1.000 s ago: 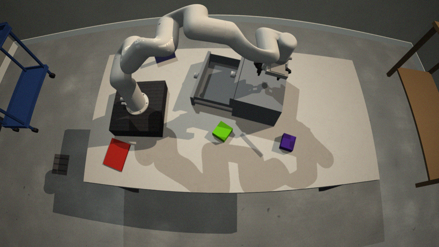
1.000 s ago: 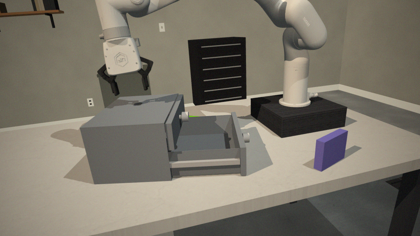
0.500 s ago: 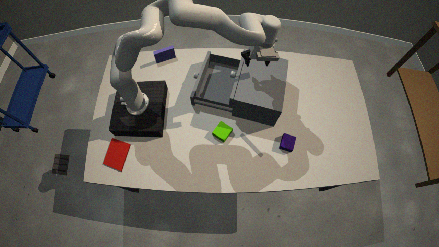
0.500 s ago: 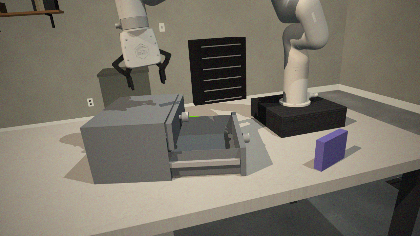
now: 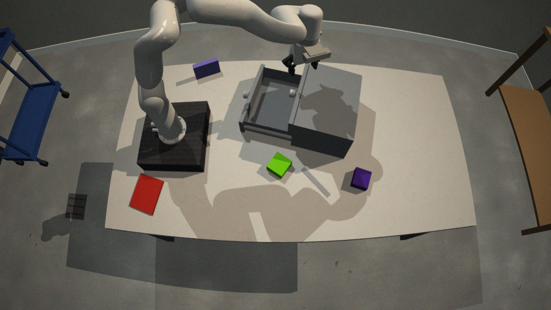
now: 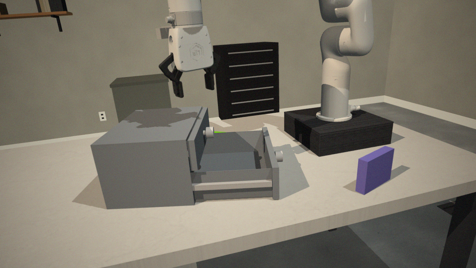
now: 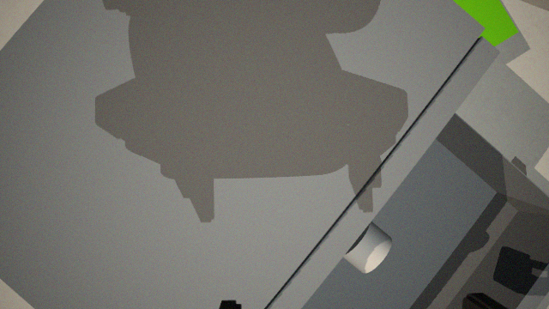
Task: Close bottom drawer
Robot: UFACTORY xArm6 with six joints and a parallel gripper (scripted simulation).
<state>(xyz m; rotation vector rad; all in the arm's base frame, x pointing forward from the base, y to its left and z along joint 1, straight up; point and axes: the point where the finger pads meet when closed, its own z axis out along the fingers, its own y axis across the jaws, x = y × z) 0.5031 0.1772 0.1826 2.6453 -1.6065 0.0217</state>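
Right now my hand is 90 mm past the drawer, 10 mm to the left of it and 240 mm above it. Round my hand: grey cabinet: 10 mm ahead, 40 mm to the right, 190 mm below; green block: 70 mm behind, 280 mm to the right, 250 mm below; purple cube: 250 mm ahead, 320 mm to the right, 250 mm below.
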